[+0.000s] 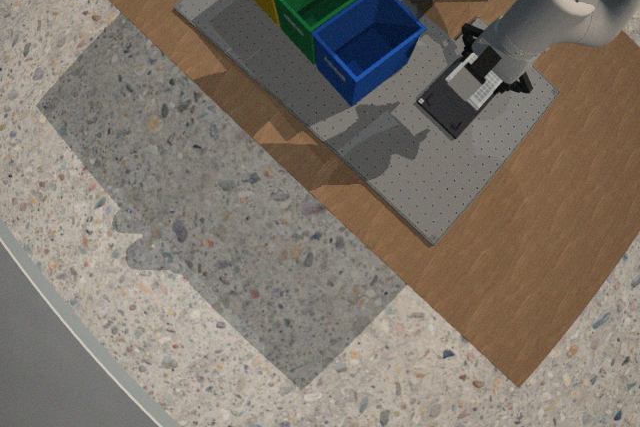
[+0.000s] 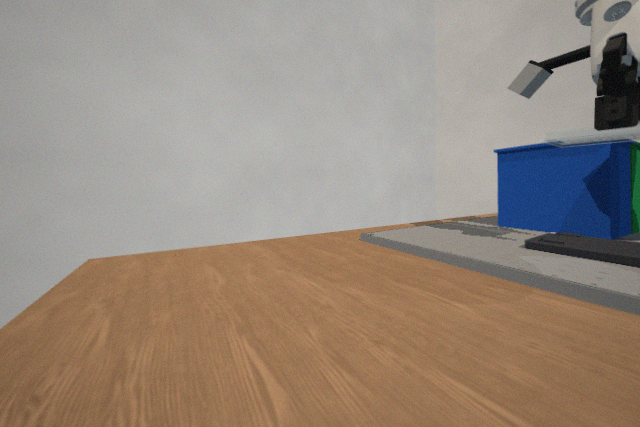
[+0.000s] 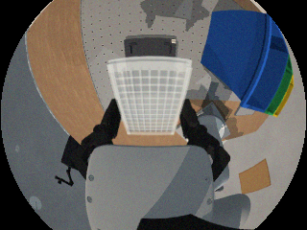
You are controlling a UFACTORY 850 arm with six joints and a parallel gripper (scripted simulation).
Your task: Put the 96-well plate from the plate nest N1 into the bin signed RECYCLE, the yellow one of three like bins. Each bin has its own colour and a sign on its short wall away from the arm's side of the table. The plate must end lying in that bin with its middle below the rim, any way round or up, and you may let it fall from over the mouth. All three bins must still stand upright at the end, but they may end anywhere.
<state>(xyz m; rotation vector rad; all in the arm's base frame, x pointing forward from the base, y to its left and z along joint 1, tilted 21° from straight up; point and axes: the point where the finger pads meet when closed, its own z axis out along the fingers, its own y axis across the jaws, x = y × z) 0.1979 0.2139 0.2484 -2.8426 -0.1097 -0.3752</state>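
Right now my hand is 460 mm to the left of the yellow bin, 130 mm short of it and 80 mm above it. Also, from my hand: black plate nest (160 mm below); then blue bin (190 mm to the right, 130 mm ahead, 80 mm below); then white 96-well plate (10 mm below).
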